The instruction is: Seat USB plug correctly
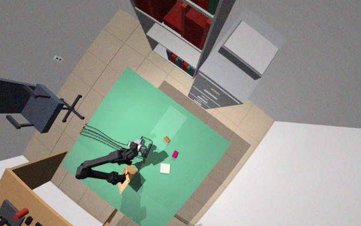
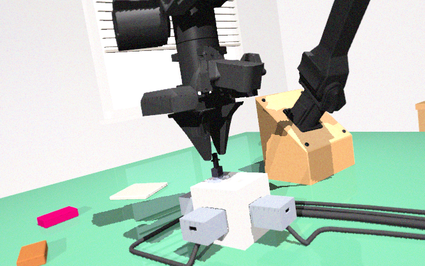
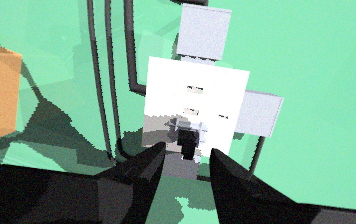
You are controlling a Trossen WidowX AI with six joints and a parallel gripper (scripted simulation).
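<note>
Right now my gripper tip is 2 cm above the USB plug. From my gripper tip the other things lie so: socket: 4 cm below; white flat card: 33 cm to the right, 10 cm below, 1 cm behind; orange block: 23 cm ahead, 16 cm to the right, 10 cm below.
</note>
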